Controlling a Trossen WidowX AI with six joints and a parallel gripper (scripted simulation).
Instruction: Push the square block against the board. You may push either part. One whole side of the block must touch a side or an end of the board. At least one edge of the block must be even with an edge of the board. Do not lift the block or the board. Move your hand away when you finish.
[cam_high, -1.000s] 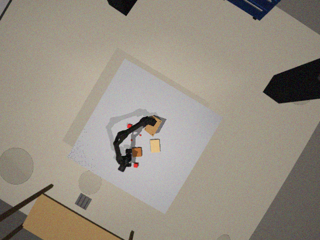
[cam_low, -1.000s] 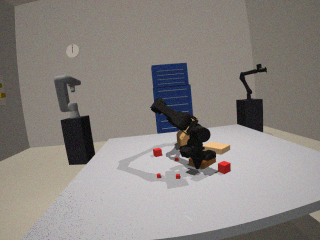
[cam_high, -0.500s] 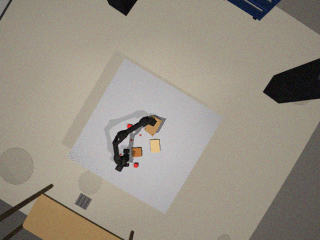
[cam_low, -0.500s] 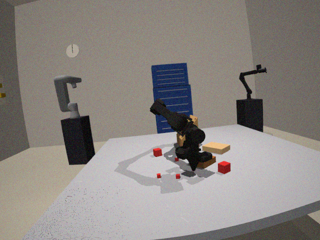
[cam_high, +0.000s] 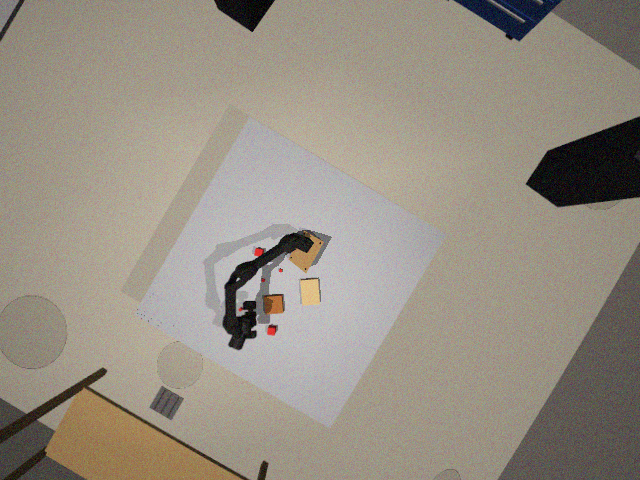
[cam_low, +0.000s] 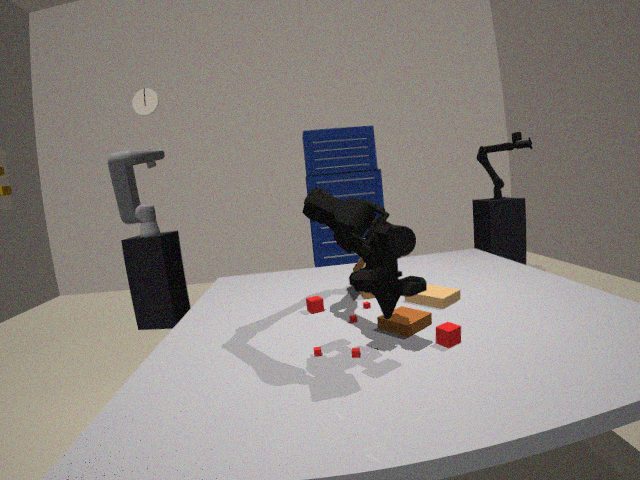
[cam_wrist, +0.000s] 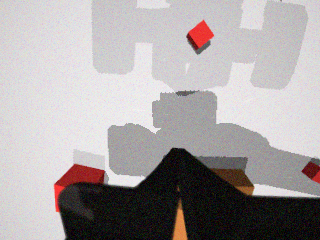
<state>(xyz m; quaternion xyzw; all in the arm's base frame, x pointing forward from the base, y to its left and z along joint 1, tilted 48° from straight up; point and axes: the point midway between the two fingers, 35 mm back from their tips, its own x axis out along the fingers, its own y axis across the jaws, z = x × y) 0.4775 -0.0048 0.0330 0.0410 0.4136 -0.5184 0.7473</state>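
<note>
My gripper tip is 90 mm past the square block, 60 mm to the right of it and 50 mm above it. The rest, counted from my gripper tip: board: 270 mm behind, 190 mm to the left, 50 mm below.
</note>
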